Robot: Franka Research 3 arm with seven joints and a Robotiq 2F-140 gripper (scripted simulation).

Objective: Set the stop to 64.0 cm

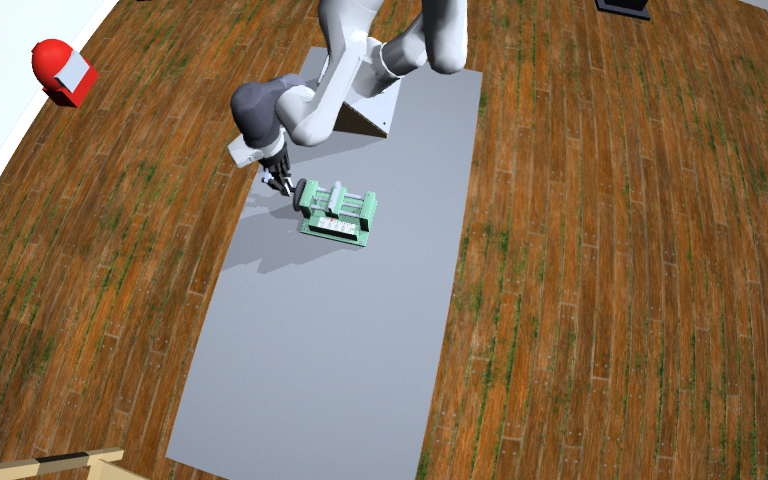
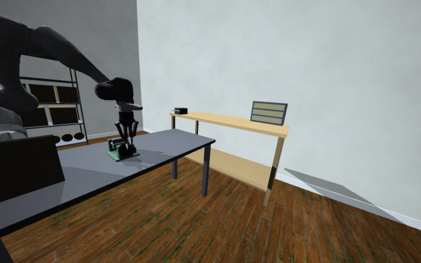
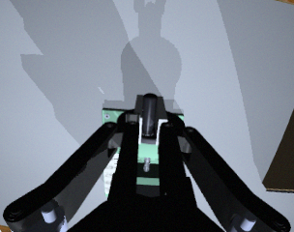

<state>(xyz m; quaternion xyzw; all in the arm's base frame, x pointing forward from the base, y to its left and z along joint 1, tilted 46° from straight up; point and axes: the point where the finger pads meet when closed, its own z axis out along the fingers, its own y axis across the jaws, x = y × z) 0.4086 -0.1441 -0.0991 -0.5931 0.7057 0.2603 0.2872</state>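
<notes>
The stop carriage lies 30 mm ahead of my hand, 140 mm to the left of it and 40 mm below it. The rest, counted from my hand: dark handwheel 20 mm to the left, 30 mm below.
</notes>
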